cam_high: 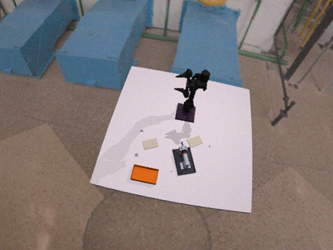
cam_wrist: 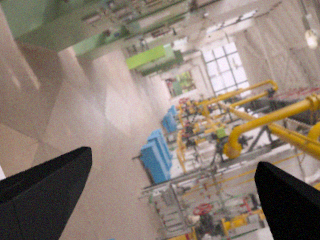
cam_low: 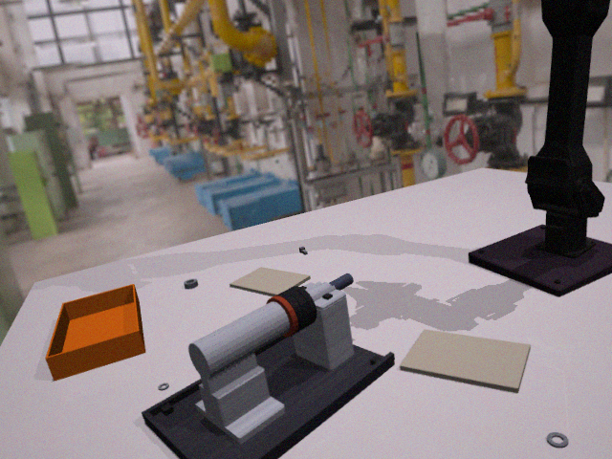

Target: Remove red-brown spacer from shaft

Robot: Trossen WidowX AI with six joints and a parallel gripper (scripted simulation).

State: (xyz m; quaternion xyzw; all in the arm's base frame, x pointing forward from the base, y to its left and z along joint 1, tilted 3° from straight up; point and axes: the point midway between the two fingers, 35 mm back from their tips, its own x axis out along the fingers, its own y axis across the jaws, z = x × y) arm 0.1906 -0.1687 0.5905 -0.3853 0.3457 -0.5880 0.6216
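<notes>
Right now the black spacer is 24 cm ahead of my gripper tip, 13 cm to the left of it and 53 cm below it. Also, from my gripper tip: red-brown spacer 26 cm ahead, 14 cm to the left, 53 cm below; then orange tray 42 cm ahead, 17 cm to the right, 60 cm below.
</notes>
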